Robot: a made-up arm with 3 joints. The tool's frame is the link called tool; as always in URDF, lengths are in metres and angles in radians. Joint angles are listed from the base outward.
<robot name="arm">
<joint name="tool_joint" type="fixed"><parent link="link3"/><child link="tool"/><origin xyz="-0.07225 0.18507 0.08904" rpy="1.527 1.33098 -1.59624"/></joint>
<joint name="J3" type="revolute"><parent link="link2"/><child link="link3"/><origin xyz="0.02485 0.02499 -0.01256" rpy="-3.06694 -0.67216 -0.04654"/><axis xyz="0 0 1"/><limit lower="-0.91" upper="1.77"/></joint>
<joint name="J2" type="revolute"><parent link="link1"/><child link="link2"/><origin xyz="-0.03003 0.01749 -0.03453" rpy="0.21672 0.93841 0.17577"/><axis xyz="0 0 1"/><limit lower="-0.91" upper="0.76"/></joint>
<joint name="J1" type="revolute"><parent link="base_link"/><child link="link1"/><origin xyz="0.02 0.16 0.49" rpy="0.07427 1.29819 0"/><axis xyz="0 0 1"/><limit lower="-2.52" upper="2.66"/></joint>
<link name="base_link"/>
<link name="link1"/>
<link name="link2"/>
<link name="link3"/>
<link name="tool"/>
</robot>
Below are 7 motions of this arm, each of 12 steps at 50 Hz.
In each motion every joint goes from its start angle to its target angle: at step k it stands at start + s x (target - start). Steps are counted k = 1, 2, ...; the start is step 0. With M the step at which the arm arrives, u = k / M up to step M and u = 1 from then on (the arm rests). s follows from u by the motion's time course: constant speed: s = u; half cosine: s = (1 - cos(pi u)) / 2; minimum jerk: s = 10 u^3 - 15 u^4 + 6 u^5.
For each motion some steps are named. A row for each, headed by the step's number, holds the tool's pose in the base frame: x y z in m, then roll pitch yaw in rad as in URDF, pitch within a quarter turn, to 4 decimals.
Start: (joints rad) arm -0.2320 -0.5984 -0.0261
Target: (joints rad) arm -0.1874 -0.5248 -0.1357
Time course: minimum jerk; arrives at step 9
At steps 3, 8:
3: -0.1167 0.0818 0.6555 -0.5821 0.2126 0.2511
8: -0.1228 0.0597 0.6349 -0.4271 0.1575 0.2480

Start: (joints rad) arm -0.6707 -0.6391 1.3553
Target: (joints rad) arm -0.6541 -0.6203 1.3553
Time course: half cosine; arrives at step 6
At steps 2, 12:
2: -0.1049 0.3956 0.5414 -2.5237 0.2823 -0.2900
12: -0.1050 0.3946 0.5452 -2.4994 0.2795 -0.2860

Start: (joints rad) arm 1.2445 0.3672 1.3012
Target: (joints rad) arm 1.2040 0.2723 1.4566
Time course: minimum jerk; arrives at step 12
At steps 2, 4, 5, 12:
2: -0.1033 -0.0522 0.5881 0.2068 0.1484 0.3408
4: -0.1033 -0.0492 0.5961 0.1595 0.1503 0.3397
5: -0.1033 -0.0466 0.6022 0.1223 0.1519 0.3387
12: -0.1048 -0.0312 0.6304 -0.0555 0.1599 0.3316

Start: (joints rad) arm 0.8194 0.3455 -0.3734
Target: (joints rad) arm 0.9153 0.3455 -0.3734
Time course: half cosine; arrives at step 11
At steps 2, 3, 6, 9, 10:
2: -0.1771 0.0922 0.3841 1.4253 -0.0138 -0.0705
3: -0.1768 0.0926 0.3834 1.4340 -0.0139 -0.0682
6: -0.1758 0.0946 0.3804 1.4708 -0.0144 -0.0584
9: -0.1750 0.0964 0.3778 1.5031 -0.0151 -0.0499
10: -0.1748 0.0967 0.3774 1.5085 -0.0153 -0.0485

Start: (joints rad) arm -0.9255 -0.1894 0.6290
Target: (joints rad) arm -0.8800 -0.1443 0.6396
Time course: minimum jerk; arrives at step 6
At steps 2, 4, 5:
2: -0.1120 0.3225 0.6234 -1.6431 0.1037 -0.3366
4: -0.1147 0.3177 0.6268 -1.6027 0.0977 -0.3338
5: -0.1155 0.3162 0.6278 -1.5906 0.0959 -0.3331

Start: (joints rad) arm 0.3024 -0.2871 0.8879
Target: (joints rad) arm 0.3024 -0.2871 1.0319
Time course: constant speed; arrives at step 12
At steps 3, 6, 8, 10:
3: -0.1373 0.1228 0.6901 -0.8437 0.1671 0.1882
6: -0.1375 0.1296 0.6925 -0.8798 0.1730 0.1819
8: -0.1376 0.1341 0.6940 -0.9039 0.1767 0.1776
10: -0.1377 0.1387 0.6953 -0.9280 0.1804 0.1731

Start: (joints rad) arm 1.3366 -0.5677 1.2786
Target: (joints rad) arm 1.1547 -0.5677 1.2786
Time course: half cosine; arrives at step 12
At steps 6, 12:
6: -0.1487 -0.0003 0.6251 -0.6217 -0.2051 0.5181
12: -0.1515 0.0163 0.6396 -0.6957 -0.1564 0.5070

